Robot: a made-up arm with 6 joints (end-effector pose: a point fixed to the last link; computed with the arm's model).
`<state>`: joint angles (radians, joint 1 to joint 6).
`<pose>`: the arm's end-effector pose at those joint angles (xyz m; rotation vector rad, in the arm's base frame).
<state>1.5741 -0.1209 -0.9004 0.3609 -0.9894 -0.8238</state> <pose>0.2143 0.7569 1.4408 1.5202 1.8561 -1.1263</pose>
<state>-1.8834 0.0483 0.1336 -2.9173 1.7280 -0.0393</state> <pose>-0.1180 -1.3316 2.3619 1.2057 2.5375 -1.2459</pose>
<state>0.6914 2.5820 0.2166 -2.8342 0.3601 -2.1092</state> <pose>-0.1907 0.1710 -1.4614 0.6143 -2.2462 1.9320</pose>
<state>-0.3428 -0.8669 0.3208 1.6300 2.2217 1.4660</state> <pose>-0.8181 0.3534 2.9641 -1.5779 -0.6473 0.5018</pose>
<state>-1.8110 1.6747 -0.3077 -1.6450 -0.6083 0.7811</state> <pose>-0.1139 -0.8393 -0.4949 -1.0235 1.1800 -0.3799</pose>
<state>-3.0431 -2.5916 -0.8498 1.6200 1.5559 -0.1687</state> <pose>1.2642 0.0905 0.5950 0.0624 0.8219 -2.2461</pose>
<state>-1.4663 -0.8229 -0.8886 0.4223 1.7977 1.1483</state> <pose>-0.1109 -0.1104 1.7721 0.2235 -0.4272 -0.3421</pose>
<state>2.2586 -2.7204 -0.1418 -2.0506 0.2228 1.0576</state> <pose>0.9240 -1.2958 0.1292 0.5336 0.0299 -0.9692</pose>
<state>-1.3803 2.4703 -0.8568 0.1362 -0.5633 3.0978</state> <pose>-0.1659 0.2147 -0.2411 -0.5717 -2.0535 -1.7642</pose>
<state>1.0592 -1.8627 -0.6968 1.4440 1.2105 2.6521</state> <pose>-0.5355 -0.9861 1.5133 0.0950 -1.9063 -0.0013</pose>
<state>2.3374 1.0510 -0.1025 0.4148 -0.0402 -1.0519</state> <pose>-1.1778 1.5334 0.3936 0.5859 2.7758 -0.8046</pose>
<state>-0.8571 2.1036 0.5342 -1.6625 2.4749 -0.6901</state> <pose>0.8261 -0.8010 -1.3100 1.0368 -1.1477 0.4313</pose>
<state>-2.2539 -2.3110 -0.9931 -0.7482 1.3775 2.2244</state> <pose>0.3897 0.5952 0.8596 -0.7930 -1.9310 -0.7579</pose>
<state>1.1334 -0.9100 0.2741 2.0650 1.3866 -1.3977</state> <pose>-0.4967 -0.7843 2.9480 -0.4189 1.7384 1.5629</pose>
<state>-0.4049 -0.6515 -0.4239 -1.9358 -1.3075 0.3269</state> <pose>0.3961 0.0058 2.0508 -1.3271 -1.3628 -0.9850</pose>
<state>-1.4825 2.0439 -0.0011 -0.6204 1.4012 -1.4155</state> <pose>-0.0445 -0.6912 -1.0434 1.5823 -2.4245 1.1263</pose>
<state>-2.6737 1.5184 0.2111 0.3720 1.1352 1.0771</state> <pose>-1.7967 -0.7378 -0.3552 2.0067 -0.9839 -1.6159</pose>
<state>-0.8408 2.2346 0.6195 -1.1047 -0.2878 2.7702</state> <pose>0.6974 -0.7567 -1.4667 -1.8292 -2.3593 0.9744</pose>
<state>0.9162 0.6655 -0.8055 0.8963 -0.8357 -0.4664</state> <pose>0.8932 0.9401 0.7306 0.8645 1.4882 -1.6070</pose>
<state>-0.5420 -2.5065 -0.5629 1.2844 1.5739 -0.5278</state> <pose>-1.3355 0.7943 0.5640 -0.6696 0.3666 0.5009</pose>
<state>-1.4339 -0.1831 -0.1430 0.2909 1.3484 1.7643</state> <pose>0.0155 -0.9620 2.3633 0.1867 -0.5865 -1.0465</pose>
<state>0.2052 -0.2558 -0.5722 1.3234 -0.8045 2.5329</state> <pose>0.8695 0.1604 2.0165 -1.4415 0.9105 -1.2510</pose>
